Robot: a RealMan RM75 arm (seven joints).
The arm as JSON. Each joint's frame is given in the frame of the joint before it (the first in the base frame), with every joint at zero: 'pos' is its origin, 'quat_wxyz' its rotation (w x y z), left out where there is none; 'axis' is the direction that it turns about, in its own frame. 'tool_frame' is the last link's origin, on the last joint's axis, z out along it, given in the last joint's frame.
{
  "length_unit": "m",
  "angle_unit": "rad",
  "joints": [
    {
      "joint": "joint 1",
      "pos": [
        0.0,
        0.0,
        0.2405
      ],
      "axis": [
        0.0,
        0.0,
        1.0
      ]
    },
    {
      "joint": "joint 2",
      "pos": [
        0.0,
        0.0,
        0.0
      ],
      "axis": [
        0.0,
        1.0,
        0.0
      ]
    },
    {
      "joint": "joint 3",
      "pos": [
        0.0,
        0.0,
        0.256
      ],
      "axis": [
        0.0,
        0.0,
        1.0
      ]
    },
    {
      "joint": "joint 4",
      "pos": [
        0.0,
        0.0,
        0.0
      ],
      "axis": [
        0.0,
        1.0,
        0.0
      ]
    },
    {
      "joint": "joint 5",
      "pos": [
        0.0,
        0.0,
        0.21
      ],
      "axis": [
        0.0,
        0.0,
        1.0
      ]
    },
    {
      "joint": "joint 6",
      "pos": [
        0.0,
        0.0,
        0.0
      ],
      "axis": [
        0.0,
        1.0,
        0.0
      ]
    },
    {
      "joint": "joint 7",
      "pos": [
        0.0,
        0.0,
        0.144
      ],
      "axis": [
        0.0,
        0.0,
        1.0
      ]
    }
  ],
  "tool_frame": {
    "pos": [
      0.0,
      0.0,
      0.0
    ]
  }
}
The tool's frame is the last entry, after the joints.
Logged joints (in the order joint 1, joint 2, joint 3, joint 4, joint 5, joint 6, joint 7), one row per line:
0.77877, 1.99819, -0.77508, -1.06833, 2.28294, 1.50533, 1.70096
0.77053, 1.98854, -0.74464, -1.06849, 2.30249, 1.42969, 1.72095
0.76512, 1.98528, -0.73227, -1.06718, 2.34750, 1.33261, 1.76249
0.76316, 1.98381, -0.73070, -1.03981, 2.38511, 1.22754, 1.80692
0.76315, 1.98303, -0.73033, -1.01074, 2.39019, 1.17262, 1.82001
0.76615, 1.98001, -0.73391, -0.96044, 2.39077, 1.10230, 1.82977
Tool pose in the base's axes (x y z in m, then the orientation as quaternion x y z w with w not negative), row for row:
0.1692, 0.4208, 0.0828, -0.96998, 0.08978, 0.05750, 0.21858
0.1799, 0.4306, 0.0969, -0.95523, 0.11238, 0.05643, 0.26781
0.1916, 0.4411, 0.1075, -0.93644, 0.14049, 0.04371, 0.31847
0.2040, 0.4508, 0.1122, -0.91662, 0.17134, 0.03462, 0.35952
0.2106, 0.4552, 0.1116, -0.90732, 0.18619, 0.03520, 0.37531
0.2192, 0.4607, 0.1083, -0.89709, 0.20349, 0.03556, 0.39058
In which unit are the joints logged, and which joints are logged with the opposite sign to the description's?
The joints are logged in radians. Opposite sign: joint 5, joint 6.
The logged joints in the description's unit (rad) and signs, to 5 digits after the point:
0.77877, 1.99819, -0.77508, -1.06833, -2.28294, -1.50533, 1.70096
0.77053, 1.98854, -0.74464, -1.06849, -2.30249, -1.42969, 1.72095
0.76512, 1.98528, -0.73227, -1.06718, -2.34750, -1.33261, 1.76249
0.76316, 1.98381, -0.73070, -1.03981, -2.38511, -1.22754, 1.80692
0.76315, 1.98303, -0.73033, -1.01074, -2.39019, -1.17262, 1.82001
0.76615, 1.98001, -0.73391, -0.96044, -2.39077, -1.10230, 1.82977

